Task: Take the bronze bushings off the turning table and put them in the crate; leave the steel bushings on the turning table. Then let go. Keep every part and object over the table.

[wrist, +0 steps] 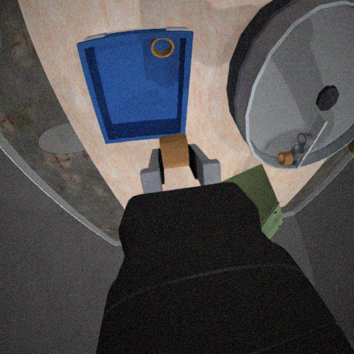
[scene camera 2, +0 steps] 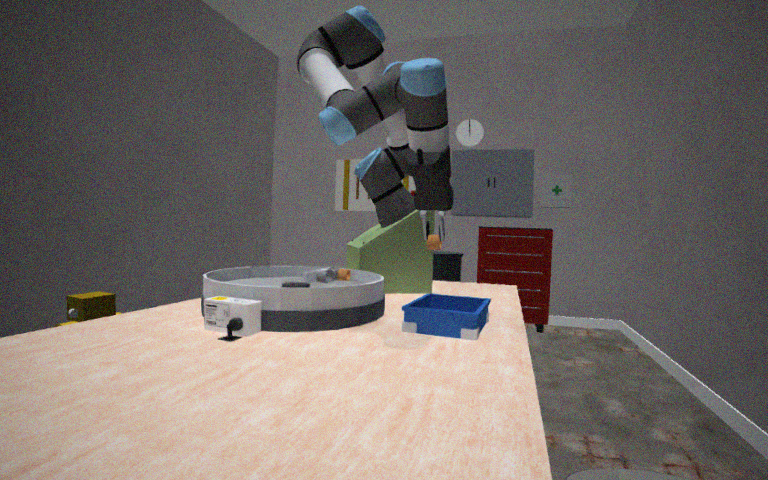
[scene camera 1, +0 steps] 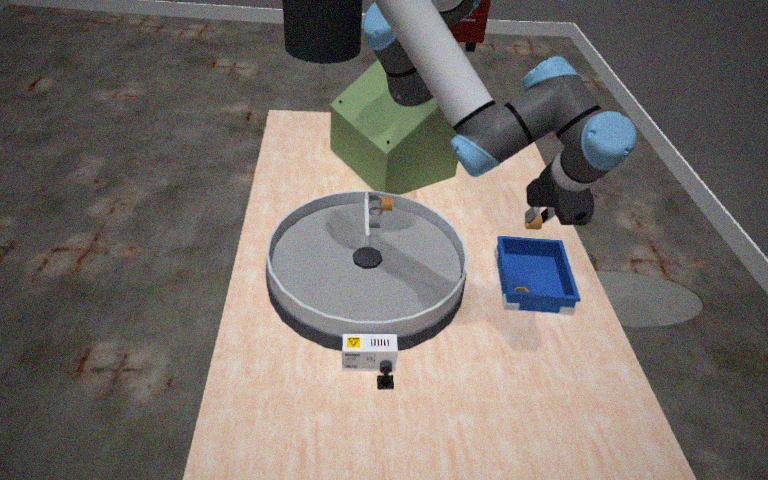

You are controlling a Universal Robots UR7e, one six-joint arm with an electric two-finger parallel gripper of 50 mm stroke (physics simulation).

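Where they show: gripper, fingertip midpoint: (scene camera 2: 434,237) (scene camera 1: 534,218); arm's base, link origin: (scene camera 2: 401,216) (scene camera 1: 418,82).
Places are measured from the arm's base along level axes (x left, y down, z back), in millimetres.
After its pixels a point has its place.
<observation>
My gripper (scene camera 1: 534,217) {z -459, x 228, y 62 mm} (scene camera 2: 434,237) {z -459, x 228, y 62 mm} (wrist: 174,157) is shut on a bronze bushing (scene camera 1: 533,222) {z -471, x 223, y 64 mm} (scene camera 2: 434,243) {z -473, x 231, y 73 mm} (wrist: 174,151) and holds it in the air, a little behind and above the back wall of the blue crate (scene camera 1: 543,303) {z -541, x 267, y 220 mm} (scene camera 2: 444,318) {z -541, x 272, y 211 mm} (wrist: 145,129). Another bronze bushing (scene camera 1: 521,289) {z -504, x 227, y 219 mm} (wrist: 162,55) stands in the crate's front left corner. On the grey turning table (scene camera 1: 317,277) {z -531, x -204, y 193 mm} (scene camera 2: 305,298) {z -631, x 26, y 182 mm} (wrist: 275,95), a third bronze bushing (scene camera 1: 387,204) {z -298, x -65, y 168 mm} (scene camera 2: 344,275) {z -300, x -57, y 177 mm} (wrist: 285,158) lies at the back, right beside steel bushings (scene camera 1: 374,204) (scene camera 2: 325,275) (wrist: 306,136), which partly overlap in view.
A thin white divider (scene camera 1: 366,215) {z -353, x -112, y 163 mm} (wrist: 314,142) stands on the turning table beside the steel bushings. A dark hub (scene camera 1: 367,257) {z -470, x -104, y 185 mm} (wrist: 327,98) is at its centre. A white box (scene camera 1: 369,352) {z -720, x -91, y 191 mm} (scene camera 2: 232,315) {z -718, x -73, y 211 mm} and a small black stand (scene camera 1: 385,380) {z -745, x -59, y 236 mm} are in front. The green robot base (scene camera 1: 419,155) {z -120, x 13, y 139 mm} is behind.
</observation>
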